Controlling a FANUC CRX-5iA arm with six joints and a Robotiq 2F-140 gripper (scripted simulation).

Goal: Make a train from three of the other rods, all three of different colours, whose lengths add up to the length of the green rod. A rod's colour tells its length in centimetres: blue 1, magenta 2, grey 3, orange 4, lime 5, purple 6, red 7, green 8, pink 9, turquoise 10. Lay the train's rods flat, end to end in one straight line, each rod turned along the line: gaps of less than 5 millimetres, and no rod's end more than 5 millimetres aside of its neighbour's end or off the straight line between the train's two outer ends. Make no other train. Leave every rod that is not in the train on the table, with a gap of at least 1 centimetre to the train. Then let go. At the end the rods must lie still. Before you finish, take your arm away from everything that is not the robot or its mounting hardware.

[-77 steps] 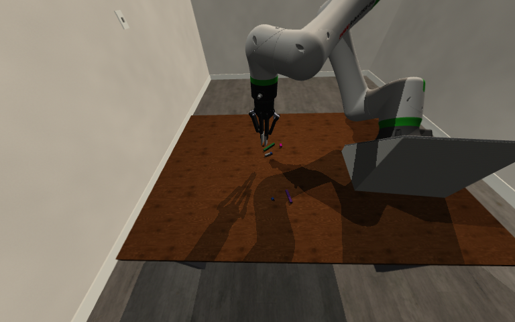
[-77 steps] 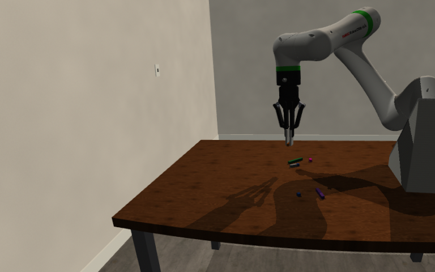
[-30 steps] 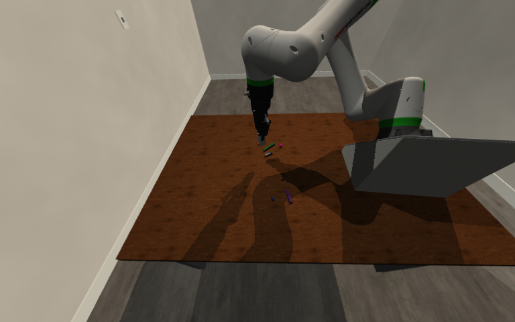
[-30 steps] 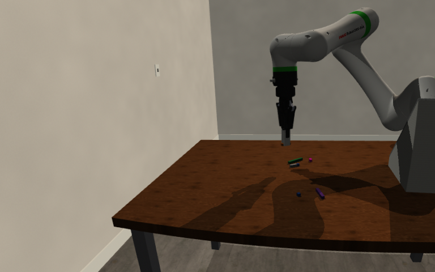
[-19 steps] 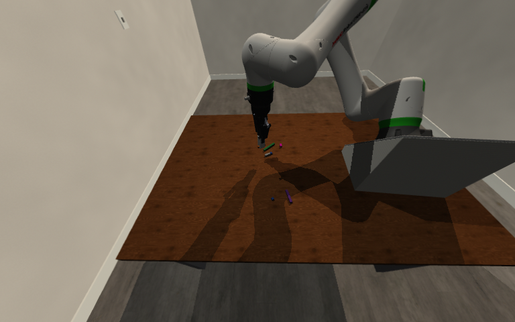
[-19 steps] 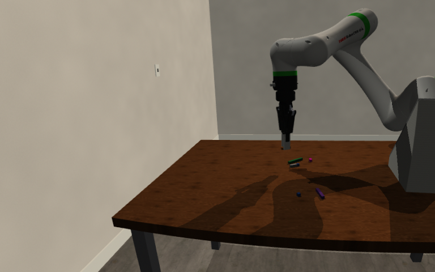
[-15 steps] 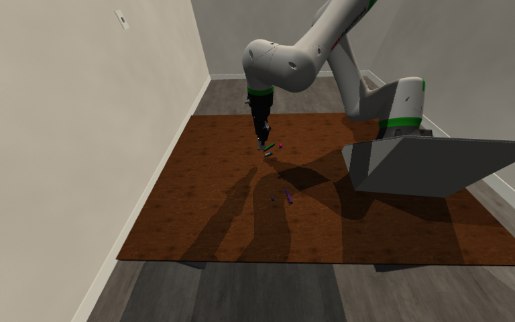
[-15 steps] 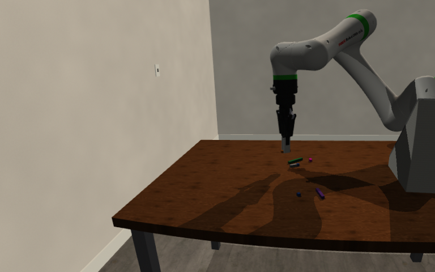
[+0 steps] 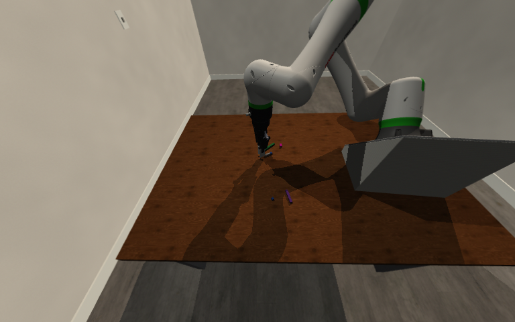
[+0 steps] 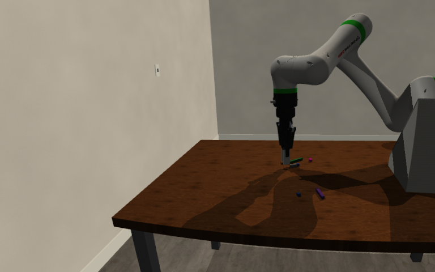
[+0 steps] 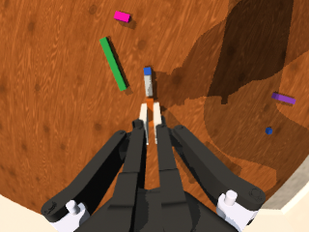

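Right now the grey rod is 50 mm below my hand, 30 mm behind it and 20 mm to the right of it. From my hand the other things lie so: green rod: 80 mm to the right, 50 mm below, 40 mm behind; then orange rod: 30 mm below; then magenta rod: 110 mm behind, 90 mm to the right, 50 mm below.
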